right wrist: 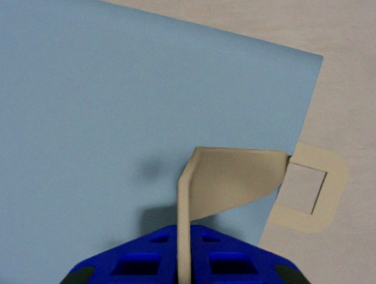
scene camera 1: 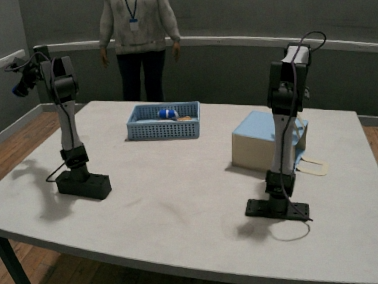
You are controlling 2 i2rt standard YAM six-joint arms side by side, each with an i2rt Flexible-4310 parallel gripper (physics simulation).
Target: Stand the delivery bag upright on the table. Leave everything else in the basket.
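The delivery bag (scene camera 1: 252, 126) (right wrist: 100, 110) lies on its side at the right of the table, light blue face up, cream panel facing the camera. Its open end points right. One cream handle (scene camera 1: 325, 167) (right wrist: 337, 192) lies flat on the table. The other handle (right wrist: 225, 180) stands up over the blue face. My right gripper (right wrist: 185, 236) is shut on this raised handle; in the scene view it is hidden behind its arm. My left gripper (scene camera 1: 19, 91) is raised at the far left, away from the bag; its fingers are too small to judge.
A blue basket (scene camera 1: 162, 131) stands at the back left of the table (scene camera 1: 175, 225) with a blue-and-white item (scene camera 1: 168, 114) and a tan item (scene camera 1: 185, 119) inside. The right arm's base (scene camera 1: 277, 210) is in front of the bag. A person (scene camera 1: 142, 30) stands behind the table.
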